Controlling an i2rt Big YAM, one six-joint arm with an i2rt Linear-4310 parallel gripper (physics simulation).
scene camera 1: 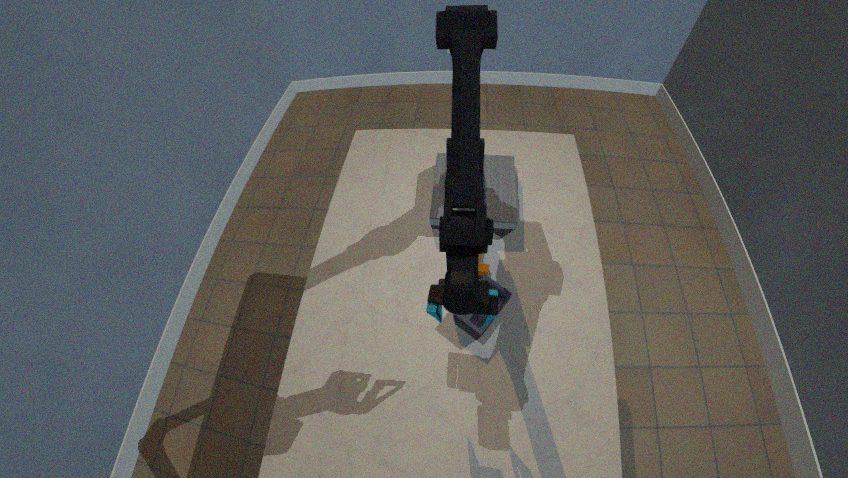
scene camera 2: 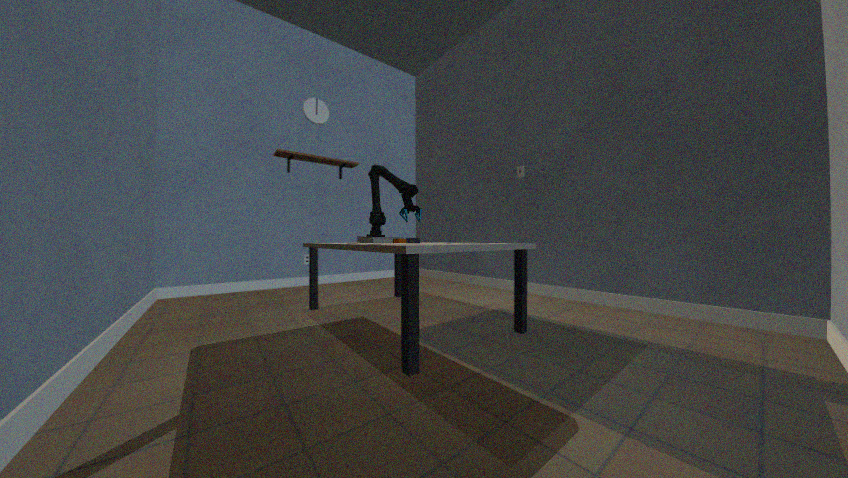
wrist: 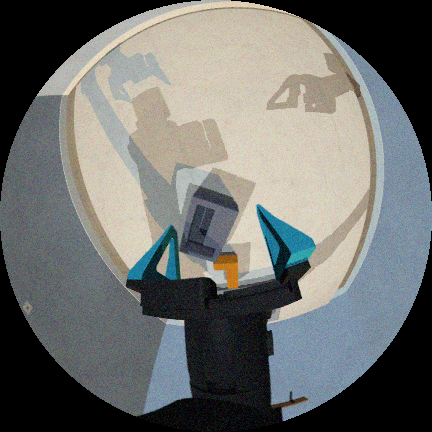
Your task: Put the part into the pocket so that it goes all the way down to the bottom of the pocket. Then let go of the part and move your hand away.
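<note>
The orange L-shaped part lies on the table beside the grey-purple block, on the side towards the arm's base. In scene camera 1 the arm hides much of it; in the wrist view its lower end meets the outline of the gripper body. The block stands turned on the table, its pocket facing up, with no orange in the portion that shows. My gripper is open and empty, its cyan fingers wide apart, high above the block.
A grey base box stands under the arm's foot on the pale table. The black arm reaches over the box. A wall shelf hangs behind the table. Several arm shadows cross the table top.
</note>
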